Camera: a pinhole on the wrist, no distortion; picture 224 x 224 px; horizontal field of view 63.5 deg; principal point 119.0 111.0 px. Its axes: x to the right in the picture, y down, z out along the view. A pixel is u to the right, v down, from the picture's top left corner.
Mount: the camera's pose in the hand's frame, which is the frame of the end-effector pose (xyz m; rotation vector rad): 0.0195 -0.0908 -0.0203 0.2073 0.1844 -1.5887
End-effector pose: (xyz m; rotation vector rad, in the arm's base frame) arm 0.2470 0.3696 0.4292 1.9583 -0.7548 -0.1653
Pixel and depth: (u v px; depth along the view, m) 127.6 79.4 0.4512
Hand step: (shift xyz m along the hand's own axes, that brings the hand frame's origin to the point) -0.0678 -0.2202 0.4108
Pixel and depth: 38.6 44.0 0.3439
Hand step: -0.1101 -0.0237 0.3492
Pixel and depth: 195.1 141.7 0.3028
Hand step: 0.0623 -0.2900 0.2424
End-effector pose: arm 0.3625 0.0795 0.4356 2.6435 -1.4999 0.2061
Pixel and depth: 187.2 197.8 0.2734
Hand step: 0.1432 -0.2615 0.2208
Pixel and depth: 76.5 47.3 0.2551
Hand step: -0.0733 -0.0929 0.2407
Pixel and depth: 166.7 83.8 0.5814
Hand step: -0.0819 -0.3797 0.5045
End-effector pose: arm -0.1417 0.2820 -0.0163 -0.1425 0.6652 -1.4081
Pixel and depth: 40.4 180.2 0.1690
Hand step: 0.0829 -0.0631 0.1623
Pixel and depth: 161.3 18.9 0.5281
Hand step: -0.2615 -0.3326 0.4582
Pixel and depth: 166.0 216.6 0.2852
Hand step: 0.1789 -0.2374 0.2397
